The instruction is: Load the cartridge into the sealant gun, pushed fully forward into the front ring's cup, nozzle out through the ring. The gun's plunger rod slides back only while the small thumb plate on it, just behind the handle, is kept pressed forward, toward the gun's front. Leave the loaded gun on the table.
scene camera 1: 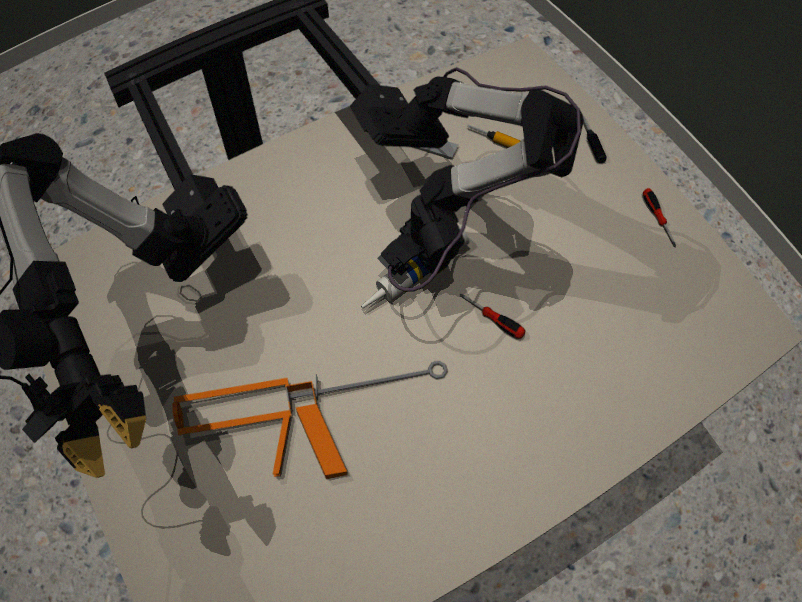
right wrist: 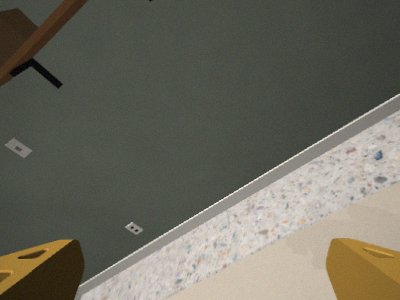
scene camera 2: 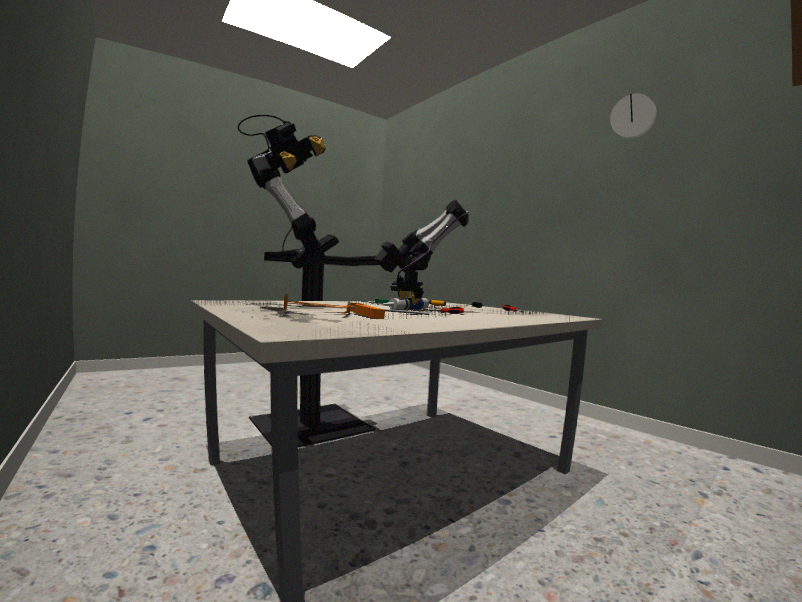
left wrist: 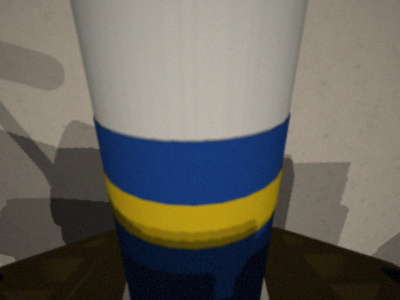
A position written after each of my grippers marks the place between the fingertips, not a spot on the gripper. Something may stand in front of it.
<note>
In view: my left gripper [left wrist: 195, 239], my right gripper [scene camera 1: 117, 462], an orange sealant gun [scene camera 1: 177, 411] and a cartridge [left wrist: 191, 112].
My right gripper is seen too in the right wrist view [right wrist: 204, 250] and in scene camera 2 [scene camera 2: 308, 152]. The right wrist view does not show the orange sealant gun: it is out of frame. The left wrist view misses the orange sealant gun: it is out of frame.
</note>
